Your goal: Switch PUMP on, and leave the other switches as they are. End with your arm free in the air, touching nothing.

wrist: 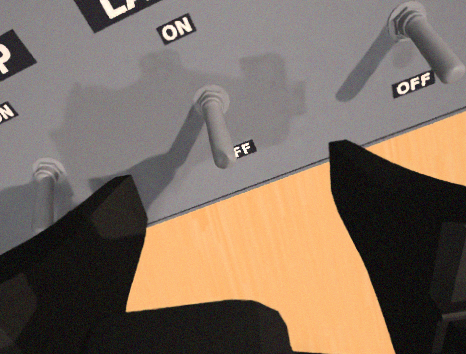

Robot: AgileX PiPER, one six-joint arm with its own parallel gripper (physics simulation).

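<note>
A grey panel point(320, 30) carries toggle switches. The left switch point(46, 192) has a label point(12, 55) whose visible last letter looks like P, so it may be PUMP. Its lever points down, away from its ON mark, and its end is hidden behind the left finger; I cannot tell if they touch. The middle switch point(216, 127), under a label point(120, 10) starting "LA", points down to OFF. The right switch point(432, 47) also points to its OFF mark. My gripper point(232, 182) is open, its fingers wide apart, with the middle lever's end showing between the tips and nothing gripped.
The panel's lower edge point(240, 192) runs slantwise across the view. The light wooden table point(250, 250) lies below it. Dark shadows of the arm and levers fall on the panel.
</note>
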